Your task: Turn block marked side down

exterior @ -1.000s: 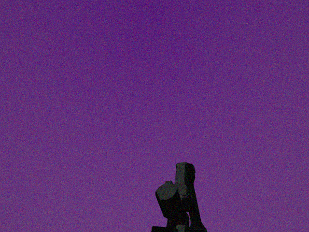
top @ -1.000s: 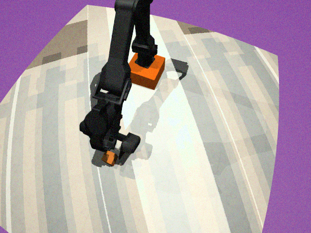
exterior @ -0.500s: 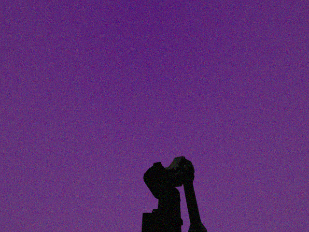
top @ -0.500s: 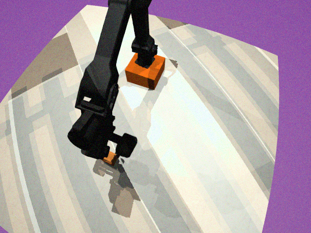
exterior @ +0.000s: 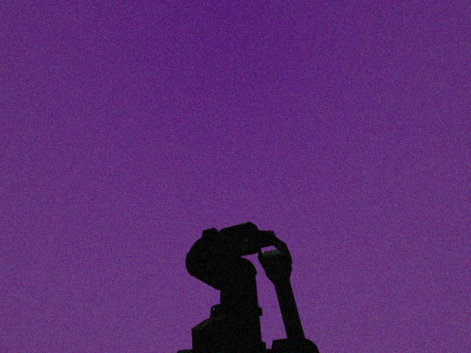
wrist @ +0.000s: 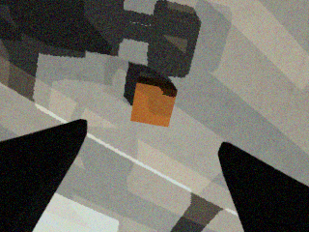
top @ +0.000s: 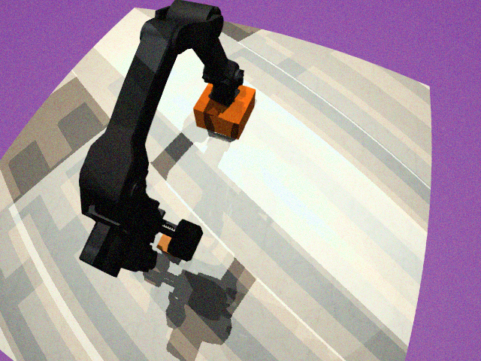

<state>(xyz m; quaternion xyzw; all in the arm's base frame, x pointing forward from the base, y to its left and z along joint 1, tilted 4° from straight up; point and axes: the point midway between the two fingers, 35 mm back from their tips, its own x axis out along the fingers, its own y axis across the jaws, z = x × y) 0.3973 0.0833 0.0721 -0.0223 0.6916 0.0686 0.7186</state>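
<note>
The block is 10 mm behind my gripper tip and 80 mm below it.
</note>
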